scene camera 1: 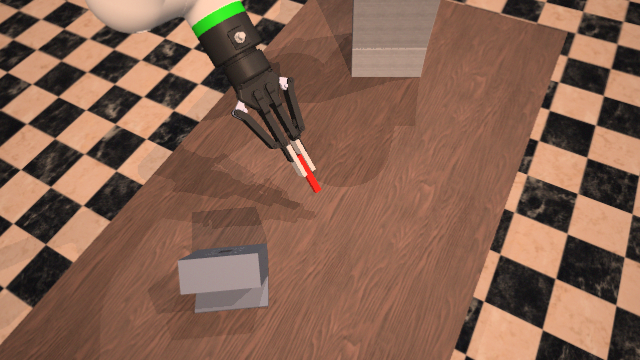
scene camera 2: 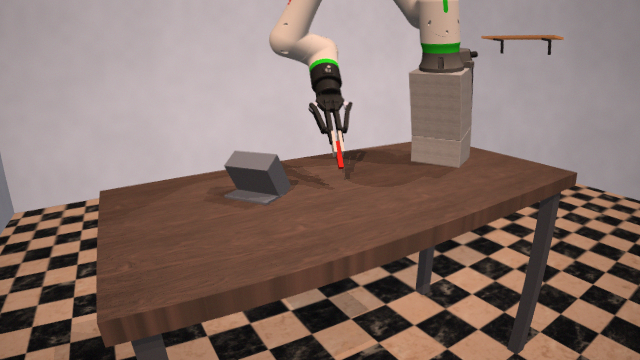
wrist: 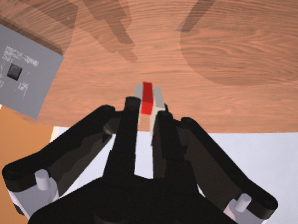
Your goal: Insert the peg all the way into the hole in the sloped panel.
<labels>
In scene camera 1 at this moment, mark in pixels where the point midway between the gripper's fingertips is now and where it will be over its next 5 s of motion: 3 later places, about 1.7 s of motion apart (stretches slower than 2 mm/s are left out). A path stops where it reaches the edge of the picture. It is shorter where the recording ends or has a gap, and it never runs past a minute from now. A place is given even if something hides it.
My gripper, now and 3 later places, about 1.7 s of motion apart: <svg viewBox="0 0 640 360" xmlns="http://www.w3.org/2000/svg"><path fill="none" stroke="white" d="M307 172L222 180L223 223L224 239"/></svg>
</labels>
